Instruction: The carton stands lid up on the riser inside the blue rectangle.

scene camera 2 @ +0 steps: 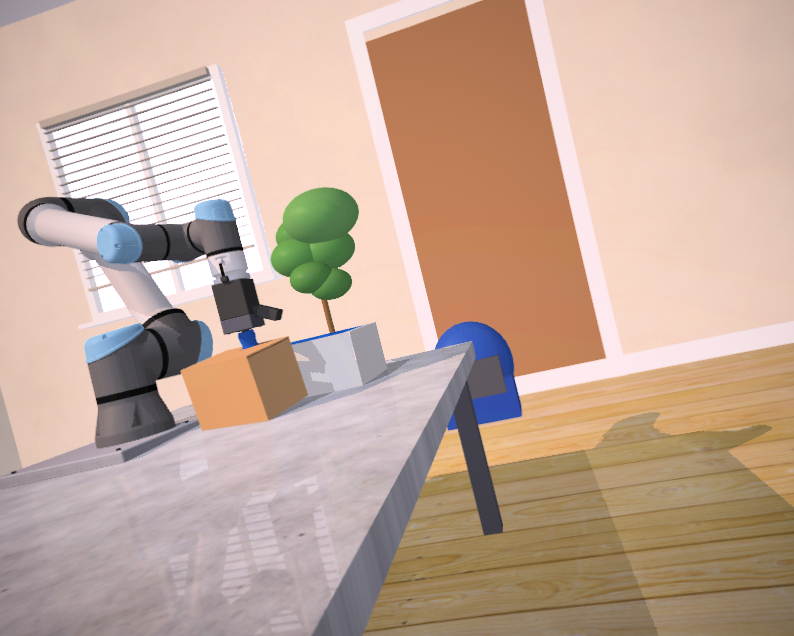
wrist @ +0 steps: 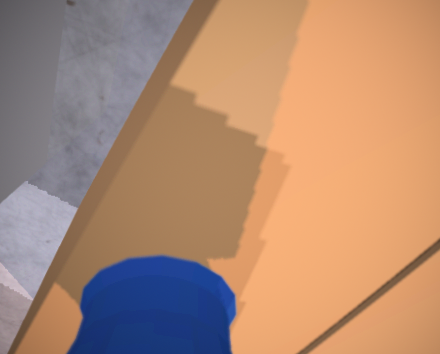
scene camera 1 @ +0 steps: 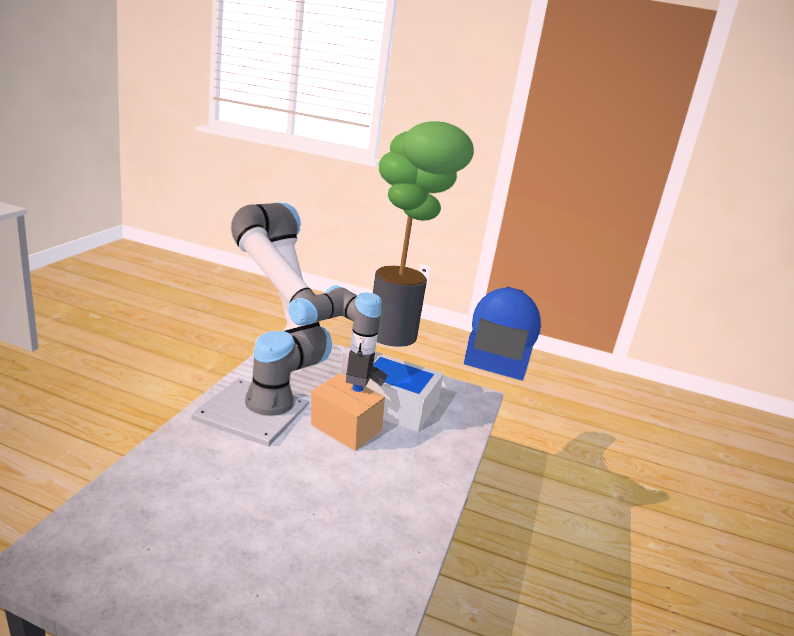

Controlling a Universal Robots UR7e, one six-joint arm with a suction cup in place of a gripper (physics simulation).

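Where they show: hand, tool point: (wrist: 174,278) (scene camera 1: 357,391); arm's base, link origin: (scene camera 2: 137,436) (scene camera 1: 269,402).
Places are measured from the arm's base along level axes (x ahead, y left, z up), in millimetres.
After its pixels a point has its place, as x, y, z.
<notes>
The orange-brown carton (scene camera 1: 347,410) {282, -99, 115} (scene camera 2: 244,384) {294, -102, 62} (wrist: 324,140) {326, -10, 126} stands lid up on the grey table (scene camera 1: 237,536) {159, -542, -15} (scene camera 2: 268,505) {497, -614, -15}, just left of the riser. The riser (scene camera 1: 420,406) {470, 74, 80} (scene camera 2: 347,361) {456, 76, 43} is a pale grey block with a blue rectangle (scene camera 1: 403,374) {383, 199, 105} (scene camera 2: 332,332) {393, 278, 105} on its top, and nothing stands on it. My suction cup (scene camera 1: 357,388) (scene camera 2: 247,340) (wrist: 155,305) is blue and rests on the carton's lid near its far edge, shut on the carton. The lid's seam shows at the lower right of the wrist view.
The arm's base (scene camera 1: 268,391) {17, -53, 78} stands on a plate at the table's back left. A potted tree (scene camera 1: 402,303) (scene camera 2: 319,246) stands behind the riser. A blue domed bin (scene camera 1: 503,341) (scene camera 2: 485,372) sits on the floor by the door. The table edge runs on the right.
</notes>
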